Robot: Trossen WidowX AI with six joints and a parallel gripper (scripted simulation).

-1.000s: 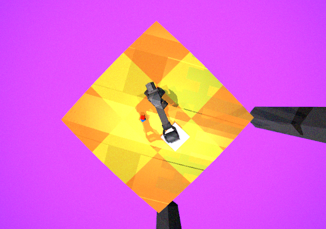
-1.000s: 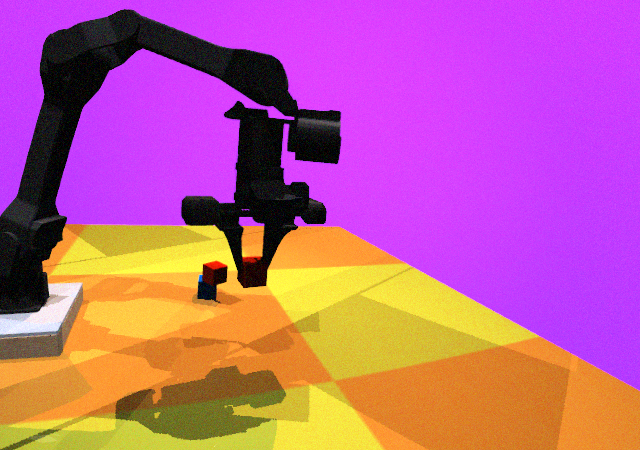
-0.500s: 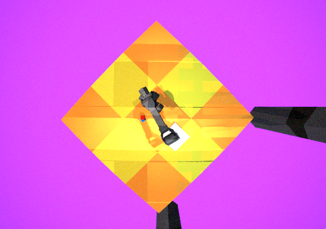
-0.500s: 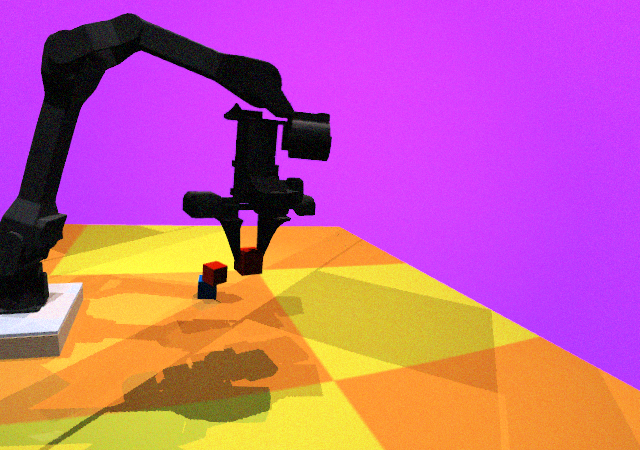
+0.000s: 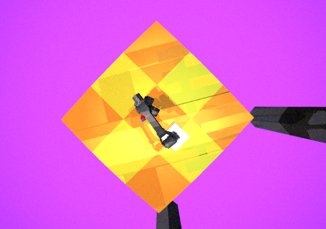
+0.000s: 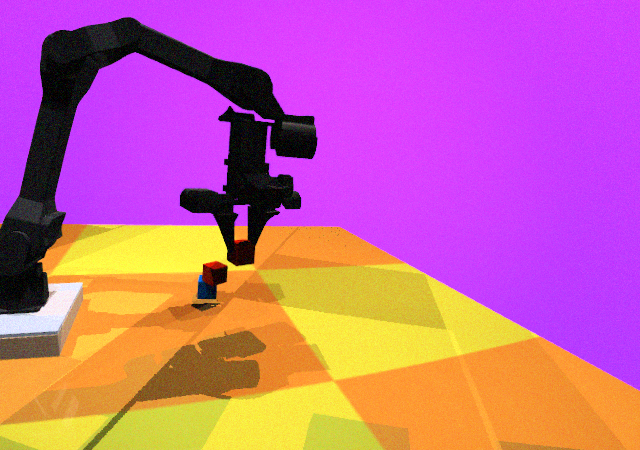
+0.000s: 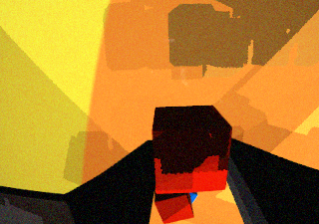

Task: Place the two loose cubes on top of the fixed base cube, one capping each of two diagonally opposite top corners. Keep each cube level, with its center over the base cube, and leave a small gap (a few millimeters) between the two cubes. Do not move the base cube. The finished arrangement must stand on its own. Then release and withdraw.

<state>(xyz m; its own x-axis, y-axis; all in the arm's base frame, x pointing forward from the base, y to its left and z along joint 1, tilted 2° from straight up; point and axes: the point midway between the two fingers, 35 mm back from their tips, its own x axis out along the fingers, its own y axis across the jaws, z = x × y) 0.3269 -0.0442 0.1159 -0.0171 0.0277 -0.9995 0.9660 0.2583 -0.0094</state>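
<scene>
Now: the blue base cube 30 mm behind my gripper tip, 120 mm to the left of it and 110 mm below it. Also, from my gripper tip: red cube (right at my gripper tip).
</scene>
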